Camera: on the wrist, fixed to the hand. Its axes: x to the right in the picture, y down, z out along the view.
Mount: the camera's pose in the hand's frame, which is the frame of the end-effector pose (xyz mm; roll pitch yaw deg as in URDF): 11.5 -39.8 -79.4 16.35 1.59 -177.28
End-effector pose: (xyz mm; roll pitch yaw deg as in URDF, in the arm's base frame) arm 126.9 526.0 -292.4 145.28 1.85 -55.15
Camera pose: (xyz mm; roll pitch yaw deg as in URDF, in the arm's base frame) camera 198.2 560.0 -250.2 -128.87 -1.61 121.71
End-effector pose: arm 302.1 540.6 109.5 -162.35 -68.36 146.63
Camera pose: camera 359.0 486.5 152.5 173.89 65.93 -38.55
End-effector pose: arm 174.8 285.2 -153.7 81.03 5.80 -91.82
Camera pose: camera 246.8 276.7 -206.3 -64.63 -2.86 87.03
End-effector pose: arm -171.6 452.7 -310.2 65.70 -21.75 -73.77
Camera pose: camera -107.7 433.6 -370.0 -49.53 24.88 105.87
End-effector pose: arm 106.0 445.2 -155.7 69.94 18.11 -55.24
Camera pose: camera 150.8 487.5 -220.7 -53.46 -15.01 124.18
